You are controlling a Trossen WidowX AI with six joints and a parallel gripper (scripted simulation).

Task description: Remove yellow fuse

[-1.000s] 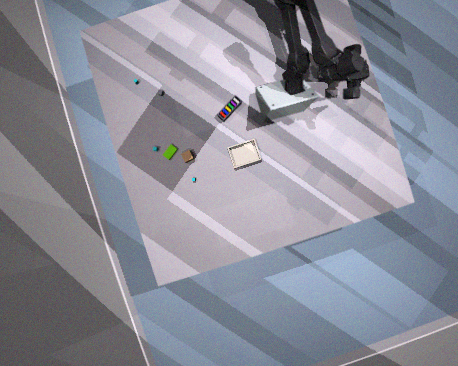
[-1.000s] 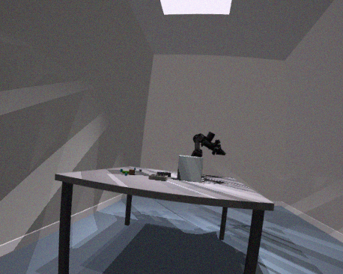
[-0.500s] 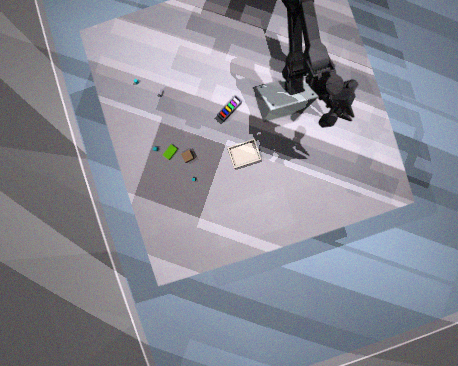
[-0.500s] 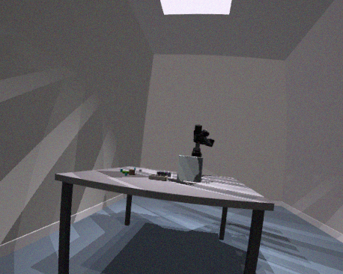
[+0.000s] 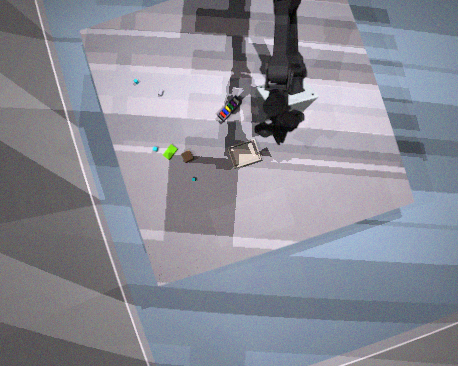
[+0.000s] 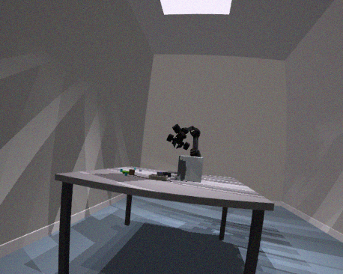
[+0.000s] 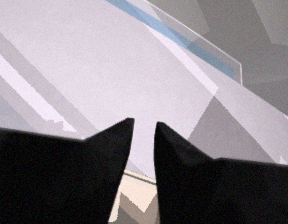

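The yellow fuse is 24 cm to the right of my gripper tip, 24 cm below it and 12 cm ahead of it.
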